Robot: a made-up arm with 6 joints. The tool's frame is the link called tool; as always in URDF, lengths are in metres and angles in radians.
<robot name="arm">
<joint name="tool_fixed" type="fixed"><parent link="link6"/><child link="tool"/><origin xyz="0 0 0" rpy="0 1.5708 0"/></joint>
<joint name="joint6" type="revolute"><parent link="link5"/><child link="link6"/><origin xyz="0 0 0.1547" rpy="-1.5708 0 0"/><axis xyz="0 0 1"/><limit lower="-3.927" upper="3.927" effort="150" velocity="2.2"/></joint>
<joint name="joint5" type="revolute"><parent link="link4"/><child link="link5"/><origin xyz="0 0 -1.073" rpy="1.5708 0 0"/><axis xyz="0 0 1"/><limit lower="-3.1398" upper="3.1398" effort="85" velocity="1.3"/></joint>
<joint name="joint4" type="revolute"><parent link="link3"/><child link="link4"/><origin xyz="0 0 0" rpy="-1.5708 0 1.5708"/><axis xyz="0 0 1"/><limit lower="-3.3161" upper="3.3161" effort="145" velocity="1"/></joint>
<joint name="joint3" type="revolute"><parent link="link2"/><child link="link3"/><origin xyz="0 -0.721 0" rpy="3.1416 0 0"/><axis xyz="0 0 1"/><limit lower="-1.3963" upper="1.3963" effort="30" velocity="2.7"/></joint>
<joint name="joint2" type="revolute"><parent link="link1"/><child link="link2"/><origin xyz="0 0 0" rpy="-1.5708 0 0"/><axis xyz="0 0 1"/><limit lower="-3.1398" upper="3.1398" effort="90" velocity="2"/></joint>
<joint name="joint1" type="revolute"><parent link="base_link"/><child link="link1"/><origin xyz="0 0 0.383"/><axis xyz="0 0 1"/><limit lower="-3.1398" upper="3.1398" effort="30" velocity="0.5"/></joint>
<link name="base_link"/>
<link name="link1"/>
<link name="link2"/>
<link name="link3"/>
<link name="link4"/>
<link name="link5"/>
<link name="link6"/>
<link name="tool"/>
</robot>
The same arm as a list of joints. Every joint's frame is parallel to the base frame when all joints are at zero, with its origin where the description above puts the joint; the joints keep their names.
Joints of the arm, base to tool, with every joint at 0 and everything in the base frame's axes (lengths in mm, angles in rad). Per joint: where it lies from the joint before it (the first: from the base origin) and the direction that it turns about. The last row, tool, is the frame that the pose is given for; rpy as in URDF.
joint1: xyz 0.0 0.0 383.0 axis +z
joint2: xyz 0.0 0.0 0.0 axis +y
joint3: xyz 0.0 0.0 721.0 axis -y
joint4: xyz 0.0 0.0 0.0 axis -x
joint5: xyz 1073.0 0.0 0.0 axis -y
joint6: xyz 0.0 -154.7 0.0 axis -x
tool: xyz 0.0 0.0 0.0 rpy 0.0000 0.0000 0.0000
Joint limits (rad, base to tool): -3.1398..3.1398 -3.1398..3.1398 -1.3963..1.3963 -3.3161..3.3161 -3.1398..3.1398 -3.9270..3.9270

